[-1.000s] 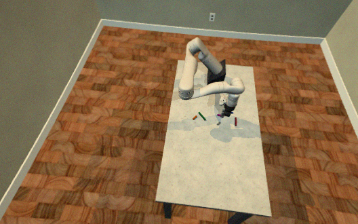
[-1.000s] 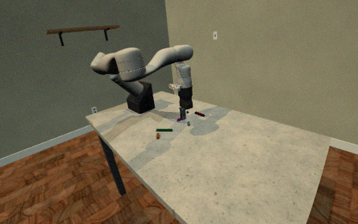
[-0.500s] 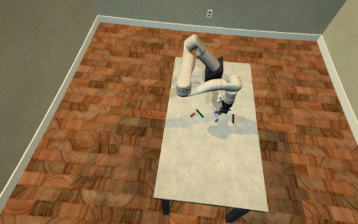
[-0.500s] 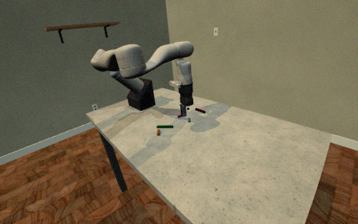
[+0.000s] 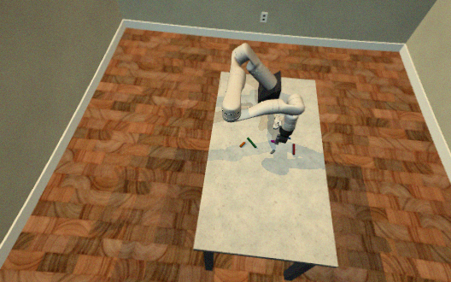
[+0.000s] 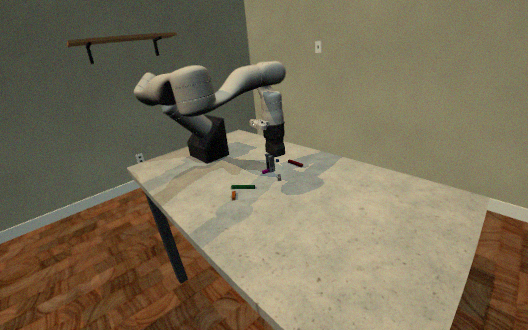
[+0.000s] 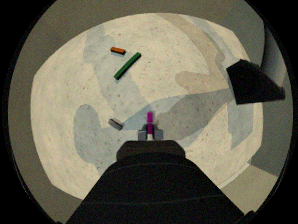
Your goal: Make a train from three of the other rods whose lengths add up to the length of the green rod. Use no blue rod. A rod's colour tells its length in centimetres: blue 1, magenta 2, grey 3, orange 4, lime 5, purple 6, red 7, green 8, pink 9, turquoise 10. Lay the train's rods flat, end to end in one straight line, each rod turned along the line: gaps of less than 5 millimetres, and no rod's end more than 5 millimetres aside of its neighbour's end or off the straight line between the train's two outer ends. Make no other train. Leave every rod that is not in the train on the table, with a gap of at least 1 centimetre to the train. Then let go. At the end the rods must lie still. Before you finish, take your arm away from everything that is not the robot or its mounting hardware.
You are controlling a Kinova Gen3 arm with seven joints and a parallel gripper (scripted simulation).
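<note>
My hand is 5 cm short of the orange rod, 20 cm to the left of it and 1 cm above it. The rest, counted from my hand: red rod: 3 cm ahead, 10 cm to the left, 1 cm below; grey rod: 7 cm ahead, 2 cm to the right, 1 cm below; small blue rod: 4 cm behind, 7 cm to the left, 1 cm below.
</note>
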